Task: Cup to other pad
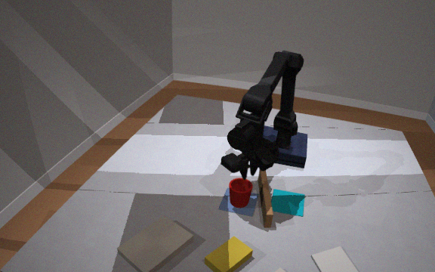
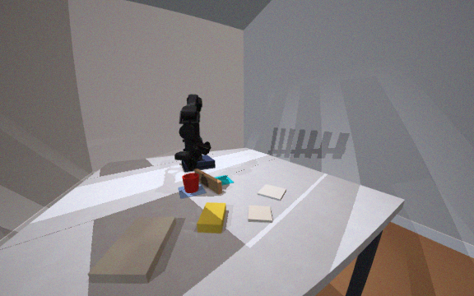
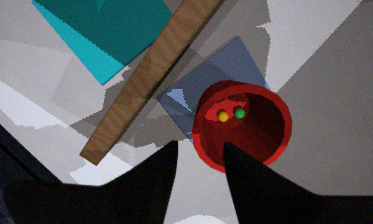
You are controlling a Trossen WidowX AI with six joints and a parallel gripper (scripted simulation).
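Right now my gripper tip is 30 mm short of the red cup, 20 mm to the left of it and 50 mm above it. Round my gripper tip: blue pad (20 mm ahead, 10 mm to the right, 100 mm below); then wooden bar (10 mm behind, 60 mm to the left, 70 mm below); then cyan pad (30 mm behind, 140 mm to the left, 100 mm below).
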